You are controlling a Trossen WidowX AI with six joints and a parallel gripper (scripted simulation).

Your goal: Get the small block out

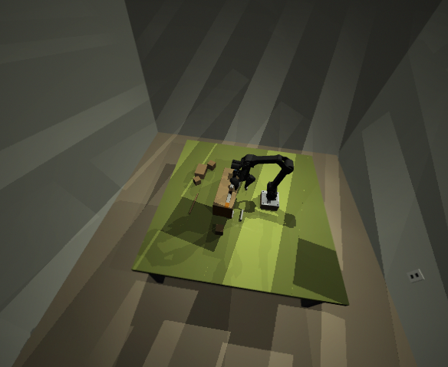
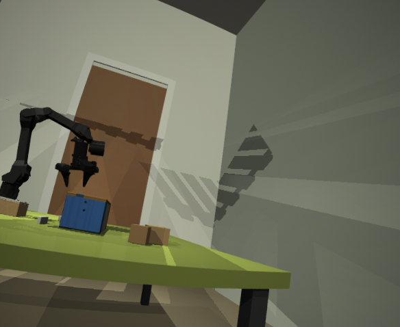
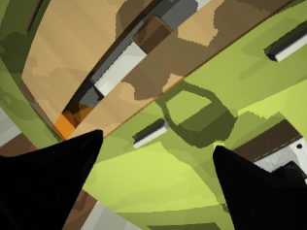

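My gripper tip is 100 mm above the clear-fronted box, 50 mm to the left of it and 40 mm short of it. From my gripper tip the other things lie so: brown block (80 mm below, 60 mm ahead, 50 mm to the right); thin stick (350 mm ahead, 160 mm below).
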